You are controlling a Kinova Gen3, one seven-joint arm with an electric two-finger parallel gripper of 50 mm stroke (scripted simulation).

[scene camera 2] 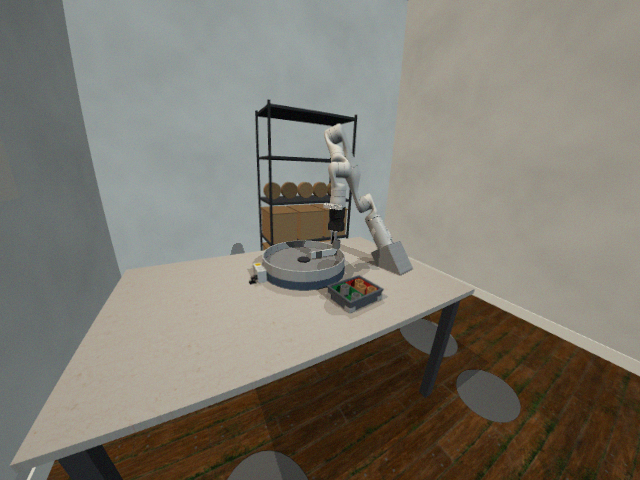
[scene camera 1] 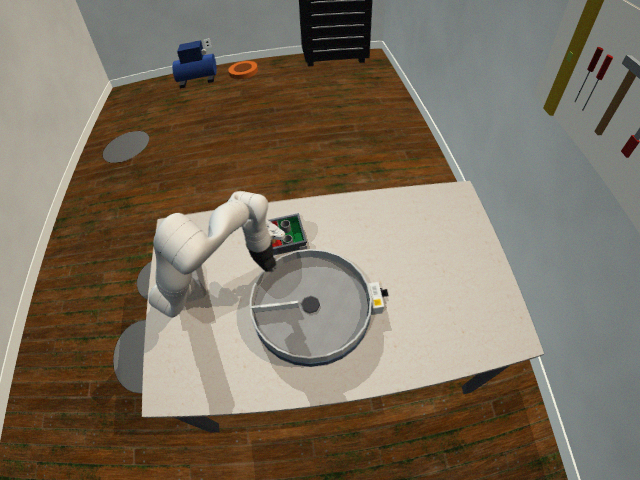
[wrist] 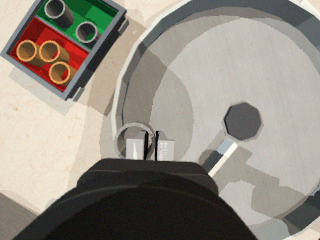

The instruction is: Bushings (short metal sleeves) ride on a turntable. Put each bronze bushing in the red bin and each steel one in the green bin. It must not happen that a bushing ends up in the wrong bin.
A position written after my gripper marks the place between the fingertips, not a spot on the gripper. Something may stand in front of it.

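Note:
My gripper point(wrist: 151, 141), visible. Grey turntable point(wrist: 207, 78), visible.

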